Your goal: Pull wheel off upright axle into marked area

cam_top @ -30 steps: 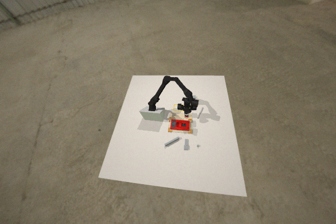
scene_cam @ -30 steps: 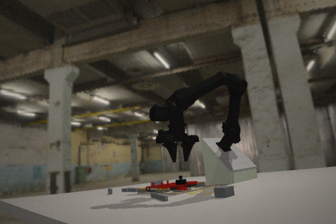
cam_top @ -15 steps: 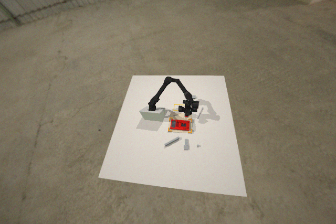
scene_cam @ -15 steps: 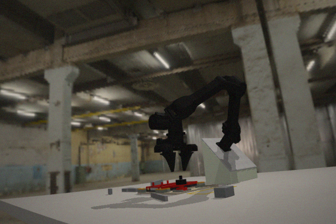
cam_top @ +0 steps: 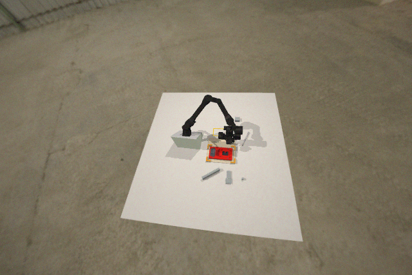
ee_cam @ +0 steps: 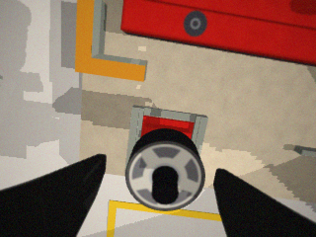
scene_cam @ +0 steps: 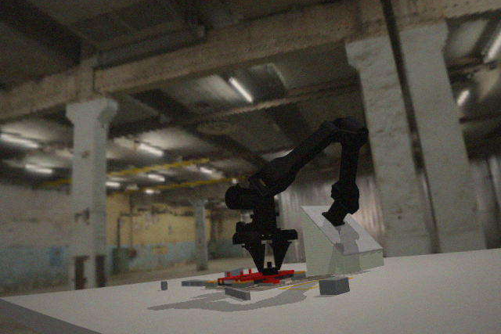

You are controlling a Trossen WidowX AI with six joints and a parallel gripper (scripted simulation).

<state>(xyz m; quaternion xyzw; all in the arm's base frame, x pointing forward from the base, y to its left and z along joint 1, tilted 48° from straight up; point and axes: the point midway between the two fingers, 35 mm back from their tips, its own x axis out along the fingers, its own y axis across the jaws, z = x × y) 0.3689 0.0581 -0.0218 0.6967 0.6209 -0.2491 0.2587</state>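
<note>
The wheel lies right at my gripper tip. The rest, counted from my gripper tip: black axle (right at my gripper tip).
</note>
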